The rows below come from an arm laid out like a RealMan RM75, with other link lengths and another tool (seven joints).
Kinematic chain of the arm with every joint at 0, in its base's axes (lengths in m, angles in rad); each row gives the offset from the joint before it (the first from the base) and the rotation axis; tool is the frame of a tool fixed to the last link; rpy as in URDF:
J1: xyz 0 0 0.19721 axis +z
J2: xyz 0 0 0 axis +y
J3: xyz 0 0 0.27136 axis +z
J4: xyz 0 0 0 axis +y
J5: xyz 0 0 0.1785 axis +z
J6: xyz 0 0 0 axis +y
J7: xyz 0 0 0.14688 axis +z
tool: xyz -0.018 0.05 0.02 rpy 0 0.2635 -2.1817
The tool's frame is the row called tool.
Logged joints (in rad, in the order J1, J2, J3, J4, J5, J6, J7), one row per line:
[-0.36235, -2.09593, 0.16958, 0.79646, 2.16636, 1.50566, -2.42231]
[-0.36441, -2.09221, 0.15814, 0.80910, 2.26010, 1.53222, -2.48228]
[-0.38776, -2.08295, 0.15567, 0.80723, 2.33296, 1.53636, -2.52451]
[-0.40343, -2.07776, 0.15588, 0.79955, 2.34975, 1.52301, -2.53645]
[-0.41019, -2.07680, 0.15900, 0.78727, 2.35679, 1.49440, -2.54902]
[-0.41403, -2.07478, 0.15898, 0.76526, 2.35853, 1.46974, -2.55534]
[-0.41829, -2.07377, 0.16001, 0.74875, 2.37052, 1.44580, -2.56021]
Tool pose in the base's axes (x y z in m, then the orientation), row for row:
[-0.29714, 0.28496, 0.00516, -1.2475, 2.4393, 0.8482]
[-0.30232, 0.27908, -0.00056, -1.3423, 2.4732, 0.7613]
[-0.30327, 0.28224, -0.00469, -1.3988, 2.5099, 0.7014]
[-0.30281, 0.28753, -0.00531, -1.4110, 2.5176, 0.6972]
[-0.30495, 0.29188, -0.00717, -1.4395, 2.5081, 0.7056]
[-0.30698, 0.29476, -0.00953, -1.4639, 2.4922, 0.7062]
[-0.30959, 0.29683, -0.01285, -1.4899, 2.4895, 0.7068]
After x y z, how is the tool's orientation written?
As a rotation vector, in radians.
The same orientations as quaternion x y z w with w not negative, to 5 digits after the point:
[-0.43090, 0.84256, 0.29298, 0.13633]
[-0.45751, 0.84296, 0.25948, 0.11298]
[-0.47093, 0.84501, 0.23614, 0.09180]
[-0.47347, 0.84479, 0.23395, 0.08616]
[-0.48195, 0.83972, 0.23624, 0.08237]
[-0.49031, 0.83472, 0.23653, 0.08302]
[-0.49743, 0.83117, 0.23598, 0.07765]

